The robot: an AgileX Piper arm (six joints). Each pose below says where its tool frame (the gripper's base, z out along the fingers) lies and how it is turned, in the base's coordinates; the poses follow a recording.
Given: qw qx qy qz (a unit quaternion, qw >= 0); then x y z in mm.
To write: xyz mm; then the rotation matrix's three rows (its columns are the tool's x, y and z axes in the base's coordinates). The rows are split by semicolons. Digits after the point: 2 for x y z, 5 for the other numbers.
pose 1, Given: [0.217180 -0.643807 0.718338 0.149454 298.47 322.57 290.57]
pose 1, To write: 298.47 322.57 290.57; -0.07669 -0.98986 0.11958; -0.86002 0.12635 0.49436; -0.50446 -0.06493 -0.86099
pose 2, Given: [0.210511 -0.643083 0.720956 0.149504 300.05 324.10 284.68]
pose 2, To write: 300.05 324.10 284.68; -0.08426 -0.99021 0.11125; -0.86432 0.12819 0.48632; -0.49583 -0.05518 -0.86667
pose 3, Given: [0.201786 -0.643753 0.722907 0.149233 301.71 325.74 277.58]
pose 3, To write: 301.71 325.74 277.58; -0.08973 -0.99097 0.09961; -0.87052 0.12662 0.47556; -0.48388 -0.04404 -0.87402
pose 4, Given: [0.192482 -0.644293 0.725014 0.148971 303.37 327.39 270.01]
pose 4, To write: 303.37 327.39 270.01; -0.09567 -0.99159 0.08714; -0.87689 0.12539 0.46404; -0.47107 -0.03202 -0.88152
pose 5, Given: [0.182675 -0.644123 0.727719 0.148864 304.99 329.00 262.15]
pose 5, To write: 304.99 329.00 262.15; -0.10347 -0.99187 0.07410; -0.88309 0.12589 0.45199; -0.45765 -0.01867 -0.88894
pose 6, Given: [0.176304 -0.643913 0.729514 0.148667 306.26 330.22 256.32]
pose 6, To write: 306.26 330.22 256.32; -0.10859 -0.99191 0.06578; -0.88707 0.12655 0.44396; -0.44869 -0.01014 -0.89363
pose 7, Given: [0.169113 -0.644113 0.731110 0.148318 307.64 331.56 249.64]
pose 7, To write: 307.64 331.56 249.64; -0.11304 -0.99200 0.05621; -0.89167 0.12624 0.43473; -0.43835 -0.00098 -0.89881
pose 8, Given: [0.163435 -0.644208 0.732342 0.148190 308.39 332.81 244.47]
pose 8, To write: 308.39 332.81 244.47; -0.11657 -0.99200 0.04845; -0.89512 0.12607 0.42762; -0.43031 0.00648 -0.90266
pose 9, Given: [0.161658 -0.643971 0.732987 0.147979 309.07 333.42 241.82]
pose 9, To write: 309.07 333.42 241.82; -0.11834 -0.99189 0.04640; -0.89620 0.12681 0.42514; -0.42757 0.00873 -0.90394
